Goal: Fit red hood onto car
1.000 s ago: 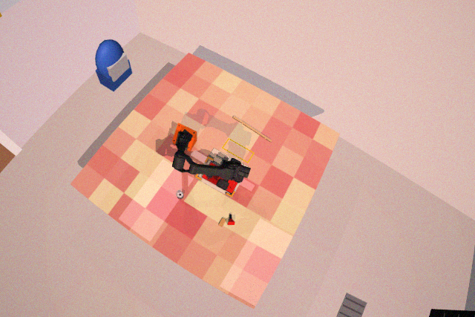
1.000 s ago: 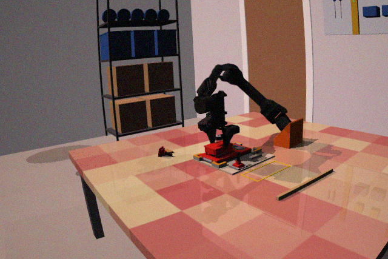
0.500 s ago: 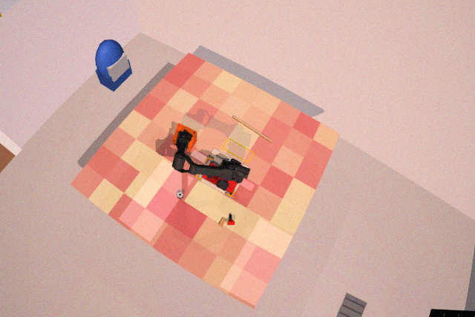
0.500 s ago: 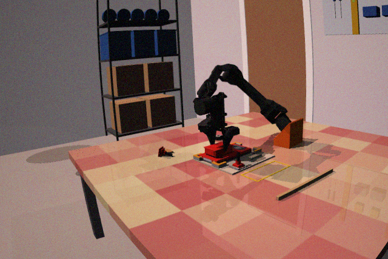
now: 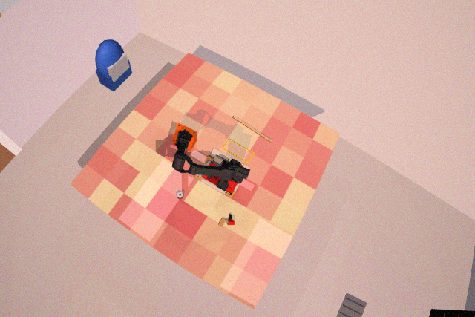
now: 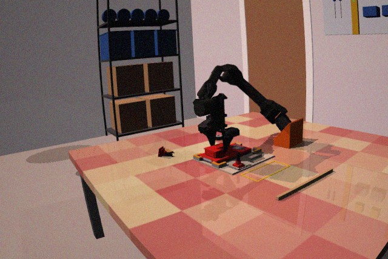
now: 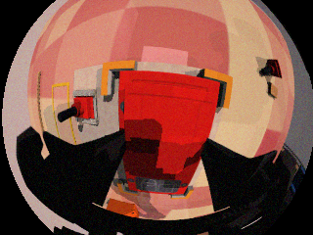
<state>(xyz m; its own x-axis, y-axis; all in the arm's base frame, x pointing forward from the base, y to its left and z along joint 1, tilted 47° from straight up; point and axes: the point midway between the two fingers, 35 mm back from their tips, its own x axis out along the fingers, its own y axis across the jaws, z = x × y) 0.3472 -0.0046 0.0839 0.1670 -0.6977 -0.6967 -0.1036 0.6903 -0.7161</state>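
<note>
Right now the red hood is 10 mm above my gripper tip. Also, from my gripper tip: grey engine block 20 mm below; long thin bar 400 mm to the left, 70 mm behind, 30 mm below; grey wheel 230 mm to the right, 170 mm behind, 30 mm below.
</note>
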